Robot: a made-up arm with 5 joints.
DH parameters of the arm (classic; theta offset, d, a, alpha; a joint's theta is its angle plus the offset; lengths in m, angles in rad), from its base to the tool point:
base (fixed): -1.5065 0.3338 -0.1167 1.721
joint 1: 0 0.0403 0.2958 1.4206
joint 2: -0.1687 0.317 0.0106 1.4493
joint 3: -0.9 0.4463 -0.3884 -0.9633
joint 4: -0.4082 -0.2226 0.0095 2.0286
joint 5: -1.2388 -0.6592 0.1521 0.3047
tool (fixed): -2.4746 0.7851 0 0
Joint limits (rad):
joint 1: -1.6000..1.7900
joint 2: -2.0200..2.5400
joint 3: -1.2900..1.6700
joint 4: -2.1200..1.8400
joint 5: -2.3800..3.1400
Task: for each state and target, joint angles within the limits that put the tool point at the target. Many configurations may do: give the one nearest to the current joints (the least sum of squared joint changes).
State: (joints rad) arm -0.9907 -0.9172 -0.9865 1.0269 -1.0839
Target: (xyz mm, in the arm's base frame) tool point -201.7 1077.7 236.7
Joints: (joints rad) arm -1.2918 -0.9410 -0.8871 1.0854 -1.1167
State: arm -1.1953 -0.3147 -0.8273 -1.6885 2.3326
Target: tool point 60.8 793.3 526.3
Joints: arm -1.1841 -0.1436 -0.0907 -1.2281 1.9803
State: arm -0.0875 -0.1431 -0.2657 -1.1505 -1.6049
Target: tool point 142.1 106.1 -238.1
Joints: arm 0.1782 0.3409 0.4663 -1.3713 -1.3897
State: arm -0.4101 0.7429 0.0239 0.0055 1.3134
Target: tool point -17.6 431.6 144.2
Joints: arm -0.4517 -0.0267 -0.0094 0.1499 1.0466
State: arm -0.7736 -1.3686 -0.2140 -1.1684 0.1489
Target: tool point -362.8 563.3 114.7
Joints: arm -1.0476 -0.5368 -0.3293 -1.2368 0.3204
